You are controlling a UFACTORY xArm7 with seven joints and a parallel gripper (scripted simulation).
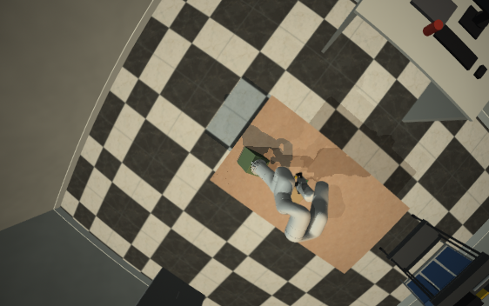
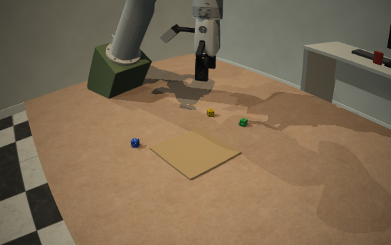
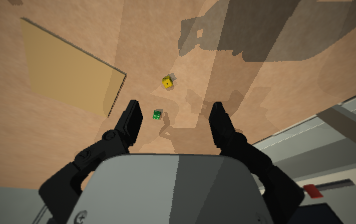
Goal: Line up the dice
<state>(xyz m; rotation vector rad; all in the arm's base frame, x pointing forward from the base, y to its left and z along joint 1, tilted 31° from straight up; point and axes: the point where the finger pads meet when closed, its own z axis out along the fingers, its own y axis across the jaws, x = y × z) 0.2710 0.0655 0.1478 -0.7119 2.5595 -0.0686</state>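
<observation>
Right now the yellow die is 110 mm below my hand and 20 mm ahead of it. Also, from my hand: tan mat 150 mm to the right, 120 mm below, 120 mm ahead; then blue die 230 mm to the right, 110 mm below, 10 mm ahead; then green die 120 mm ahead, 110 mm below, 20 mm to the left.
</observation>
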